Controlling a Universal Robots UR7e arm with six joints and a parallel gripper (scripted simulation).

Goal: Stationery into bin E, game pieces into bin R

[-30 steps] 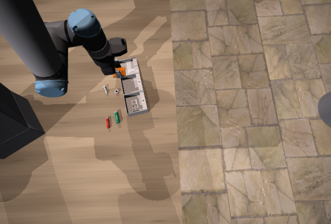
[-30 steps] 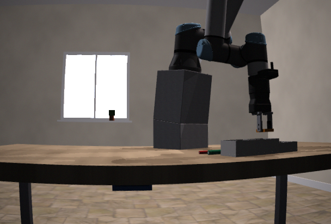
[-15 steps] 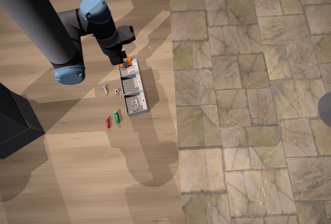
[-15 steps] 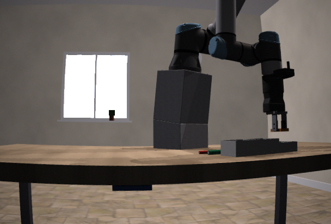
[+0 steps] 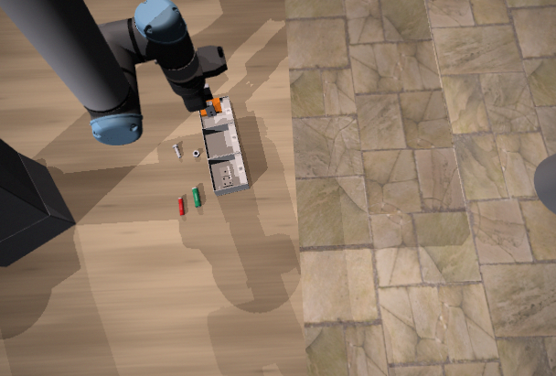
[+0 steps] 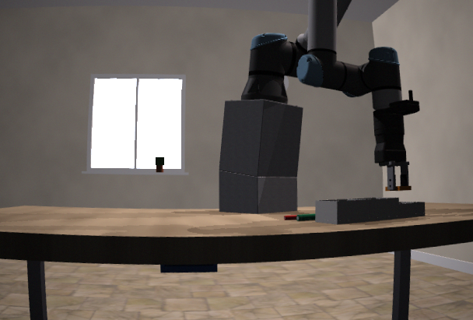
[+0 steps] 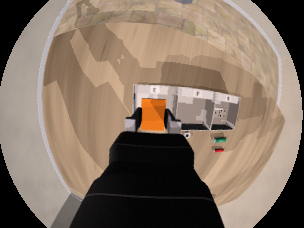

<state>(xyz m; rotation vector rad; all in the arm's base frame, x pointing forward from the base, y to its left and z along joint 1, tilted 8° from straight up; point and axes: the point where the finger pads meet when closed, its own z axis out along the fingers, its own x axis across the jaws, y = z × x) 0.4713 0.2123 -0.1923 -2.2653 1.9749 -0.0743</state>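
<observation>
Right now my hand is 8 cm to the left of the tray, 6 cm above it and 2 cm short of it. From my hand the other things lie so: bolt 10 cm behind, 8 cm to the right, 7 cm below; nut 10 cm to the right, 8 cm below, 5 cm behind; orange eraser 1 cm below.
</observation>
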